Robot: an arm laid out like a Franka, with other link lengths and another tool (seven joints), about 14 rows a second.
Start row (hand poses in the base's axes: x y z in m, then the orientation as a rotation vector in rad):
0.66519, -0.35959, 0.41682, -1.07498, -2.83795, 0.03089
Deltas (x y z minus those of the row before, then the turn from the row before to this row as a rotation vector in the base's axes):
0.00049, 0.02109, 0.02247, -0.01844, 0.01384, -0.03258
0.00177, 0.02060, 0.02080, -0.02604, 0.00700, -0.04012
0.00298, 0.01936, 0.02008, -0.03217, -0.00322, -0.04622
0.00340, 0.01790, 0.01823, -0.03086, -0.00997, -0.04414
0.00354, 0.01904, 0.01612, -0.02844, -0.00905, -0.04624
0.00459, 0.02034, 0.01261, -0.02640, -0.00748, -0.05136
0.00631, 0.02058, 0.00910, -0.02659, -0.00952, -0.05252
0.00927, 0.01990, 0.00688, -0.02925, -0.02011, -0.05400
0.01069, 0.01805, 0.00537, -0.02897, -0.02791, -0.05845
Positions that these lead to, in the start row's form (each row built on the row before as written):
0.66568, -0.33850, 0.43929, -1.12000, -2.81275, 0.06172
0.66745, -0.31790, 0.46009, -1.17895, -2.79003, 0.09886
0.67043, -0.29854, 0.48017, -1.25112, -2.77211, 0.13849
0.67383, -0.28064, 0.49840, -1.32277, -2.75869, 0.17275
0.67737, -0.26160, 0.51452, -1.39617, -2.74018, 0.20431
0.68196, -0.24126, 0.52713, -1.47487, -2.71362, 0.23392
0.68827, -0.22068, 0.53623, -1.55577, -2.68520, 0.26247
0.69754, -0.20078, 0.54311, 1.64466, 2.66096, -0.28725
0.70823, -0.18273, 0.54848, 1.70724, 2.57966, -0.29949

